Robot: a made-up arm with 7 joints. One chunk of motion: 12 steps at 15 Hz.
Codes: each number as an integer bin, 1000 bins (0 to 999) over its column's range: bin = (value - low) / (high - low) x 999, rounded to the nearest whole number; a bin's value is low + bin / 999 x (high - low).
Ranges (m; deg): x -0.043..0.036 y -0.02..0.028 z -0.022..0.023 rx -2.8..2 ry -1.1..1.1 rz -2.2..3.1
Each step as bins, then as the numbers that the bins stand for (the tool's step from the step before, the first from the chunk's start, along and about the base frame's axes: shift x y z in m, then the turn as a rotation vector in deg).
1 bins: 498 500 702 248 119 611
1 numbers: -0.00362 0.00402 0.00962 -1.608 -0.838 1.042
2 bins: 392 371 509 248 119 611
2 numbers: -0.01200 -0.00217 0.00093 -1.608 -0.838 1.042
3 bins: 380 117 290 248 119 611
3 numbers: -0.01295 -0.01438 -0.00894 -1.608 -0.838 1.042
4 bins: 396 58 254 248 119 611
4 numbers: -0.01168 -0.01721 -0.01056 -1.608 -0.838 1.042
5 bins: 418 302 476 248 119 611
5 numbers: -0.00994 -0.00549 -0.00056 -1.608 -0.838 1.042
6 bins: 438 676 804 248 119 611
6 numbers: -0.00836 0.01248 0.01422 -1.608 -0.838 1.042
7 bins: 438 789 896 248 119 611
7 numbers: -0.00836 0.01791 0.01836 -1.608 -0.838 1.042
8 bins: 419 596 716 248 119 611
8 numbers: -0.00987 0.00864 0.01025 -1.608 -0.838 1.042
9 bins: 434 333 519 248 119 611
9 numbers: -0.00868 -0.00400 0.00138 -1.608 -0.838 1.042
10 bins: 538 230 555 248 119 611
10 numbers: -0.00046 -0.00895 0.00300 -1.608 -0.838 1.042
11 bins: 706 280 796 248 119 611
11 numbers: 0.01283 -0.00655 0.01386 -1.608 -0.838 1.042
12 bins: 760 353 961 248 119 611
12 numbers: 0.01710 -0.00304 0.02129 -1.608 -0.838 1.042
